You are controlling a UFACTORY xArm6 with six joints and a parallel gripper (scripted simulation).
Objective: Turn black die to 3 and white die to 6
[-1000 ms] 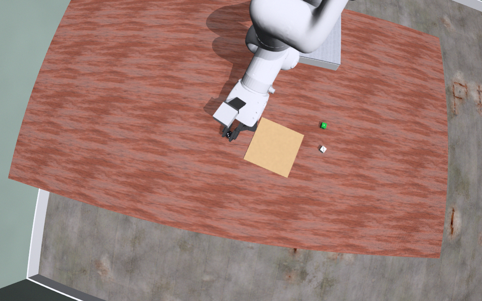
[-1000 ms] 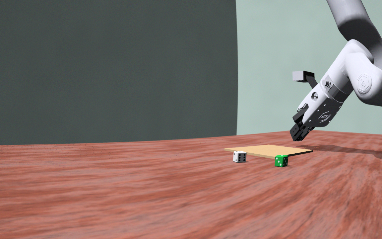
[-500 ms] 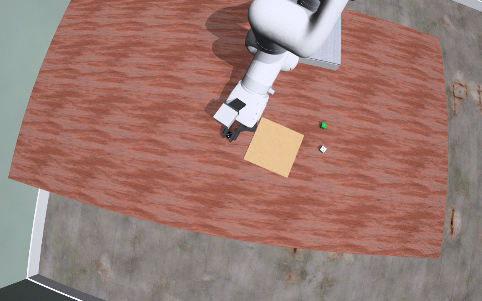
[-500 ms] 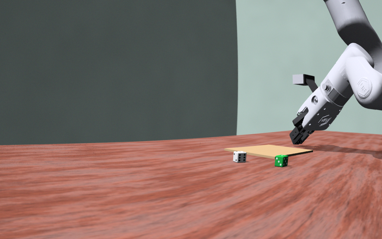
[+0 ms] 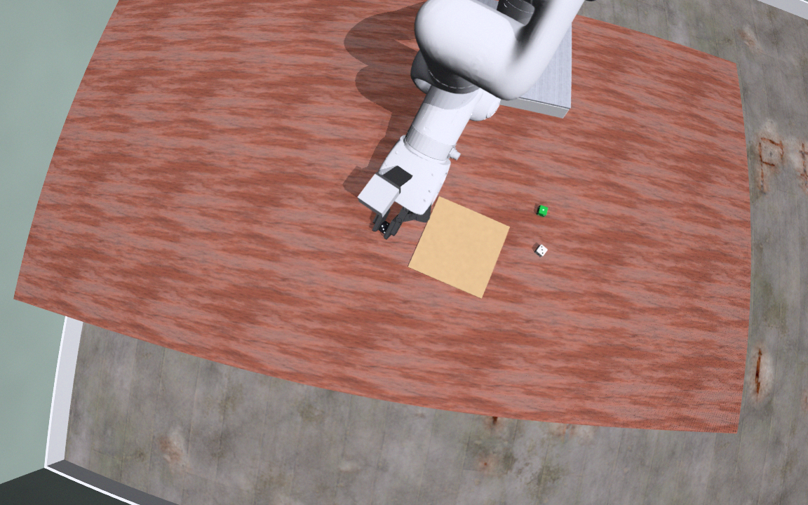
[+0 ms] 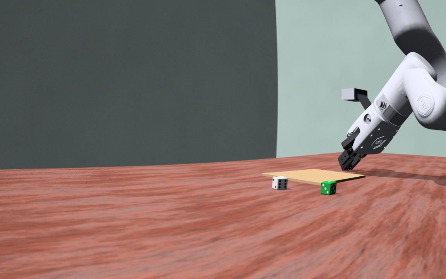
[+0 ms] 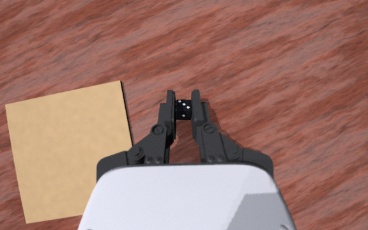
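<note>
Now: hand 1 cm short of the black die and 1 cm above it. Also, from my hand: green die 28 cm to the left, 3 cm behind, 2 cm below; then white die 28 cm to the left, 4 cm ahead, 2 cm below; then tan mat 13 cm to the left, 3 cm ahead, 2 cm below.
</note>
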